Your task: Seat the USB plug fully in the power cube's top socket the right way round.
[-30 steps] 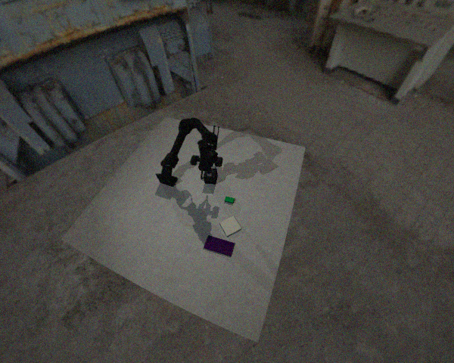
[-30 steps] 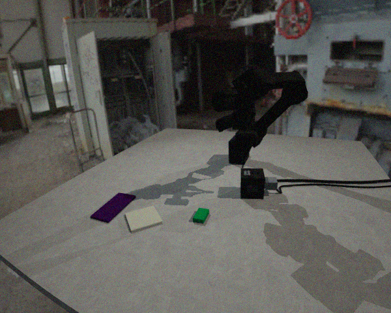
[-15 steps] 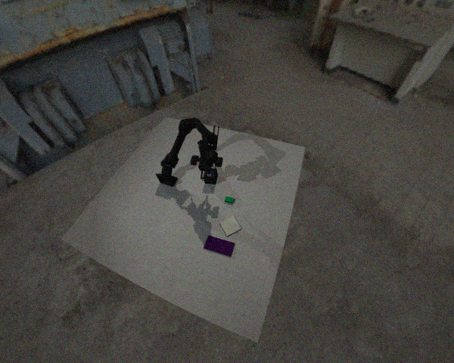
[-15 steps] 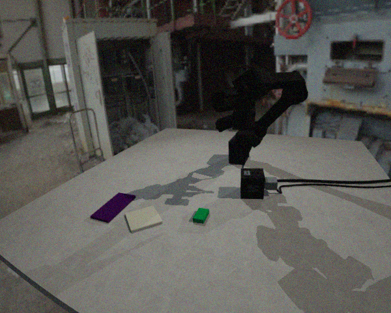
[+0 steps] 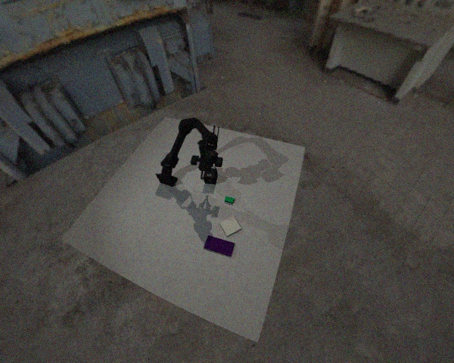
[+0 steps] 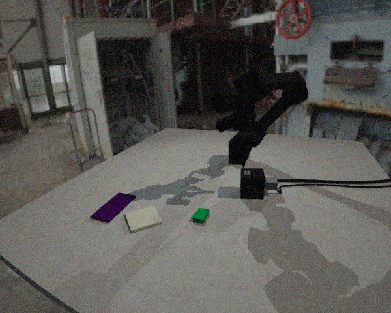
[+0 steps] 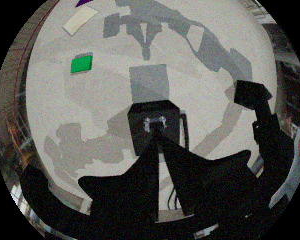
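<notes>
The USB plug is 20 mm below my gripper tip. From my gripper tip the other things lie so: green block: 180 mm ahead, 130 mm below, 70 mm to the right; then cream tile: 270 mm ahead, 220 mm to the right, 130 mm below; then pale socket: 60 mm below.
</notes>
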